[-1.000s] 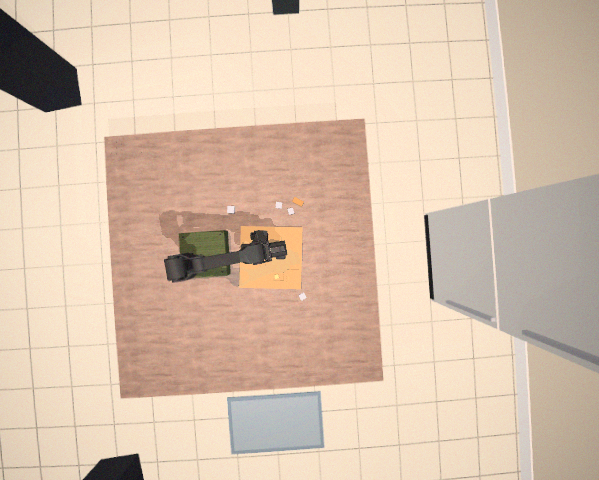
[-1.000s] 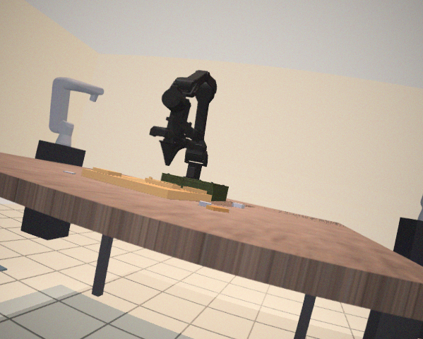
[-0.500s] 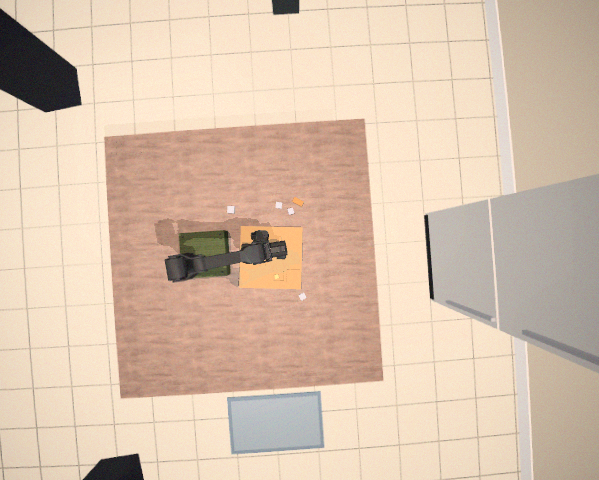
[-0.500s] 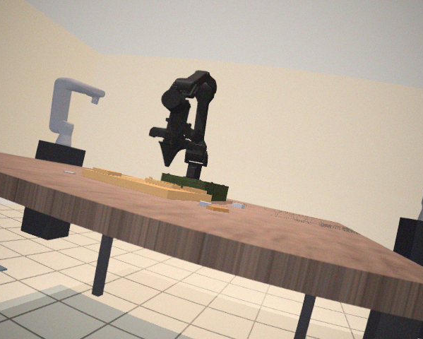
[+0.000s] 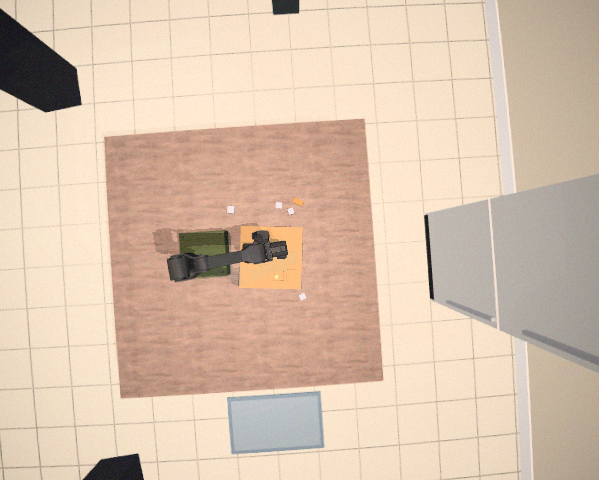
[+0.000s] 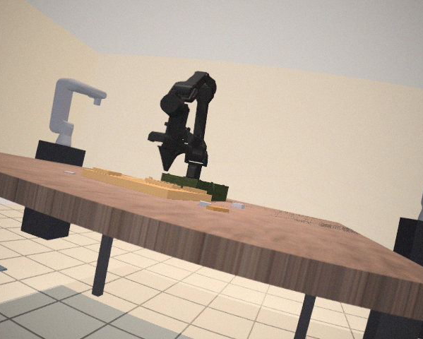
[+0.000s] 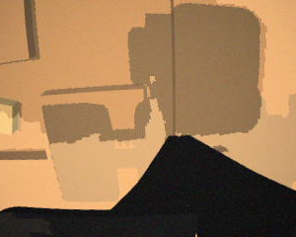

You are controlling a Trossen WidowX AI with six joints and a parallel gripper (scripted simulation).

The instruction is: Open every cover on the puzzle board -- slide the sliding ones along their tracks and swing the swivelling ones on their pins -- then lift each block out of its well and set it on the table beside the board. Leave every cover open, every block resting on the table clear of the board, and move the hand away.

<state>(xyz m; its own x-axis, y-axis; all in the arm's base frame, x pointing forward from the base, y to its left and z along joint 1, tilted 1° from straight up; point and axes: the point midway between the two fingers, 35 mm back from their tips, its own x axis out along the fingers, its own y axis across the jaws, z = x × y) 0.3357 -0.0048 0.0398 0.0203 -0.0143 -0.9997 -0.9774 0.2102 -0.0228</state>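
The puzzle board lies 30 mm to the right of my gripper tip and 50 mm below it.
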